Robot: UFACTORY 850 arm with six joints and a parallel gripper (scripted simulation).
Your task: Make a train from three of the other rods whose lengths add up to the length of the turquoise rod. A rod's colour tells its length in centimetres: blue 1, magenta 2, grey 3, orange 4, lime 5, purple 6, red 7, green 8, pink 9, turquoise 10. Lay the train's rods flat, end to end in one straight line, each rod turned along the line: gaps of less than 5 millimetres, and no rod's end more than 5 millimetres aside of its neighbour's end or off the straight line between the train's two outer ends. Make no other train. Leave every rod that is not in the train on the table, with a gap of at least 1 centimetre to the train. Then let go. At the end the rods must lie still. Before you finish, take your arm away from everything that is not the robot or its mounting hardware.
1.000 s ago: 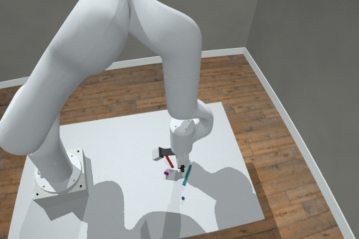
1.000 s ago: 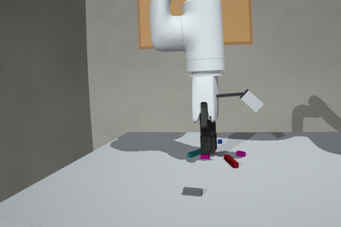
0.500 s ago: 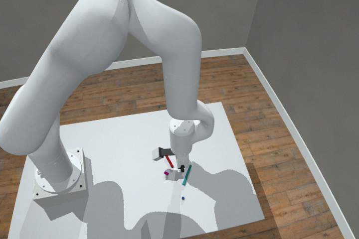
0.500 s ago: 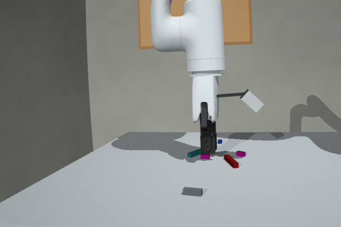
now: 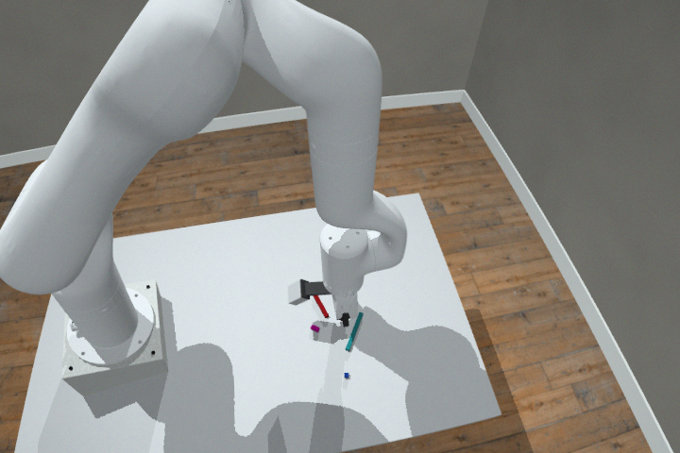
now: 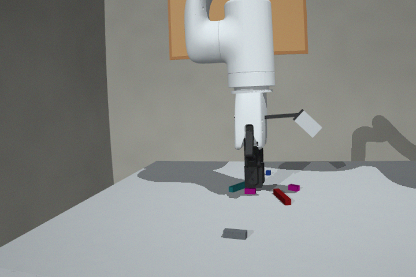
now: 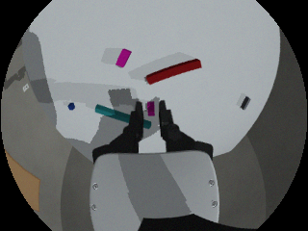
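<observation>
Right now the turquoise rod is 10 mm ahead of my hand, 50 mm to the right of it and 30 mm below it. Also, from my hand: grey rod 50 mm ahead, 200 mm to the left, 30 mm below; blue rod 50 mm behind, 140 mm to the right, 30 mm below; red rod 40 mm behind, 40 mm to the left, 30 mm below.
</observation>
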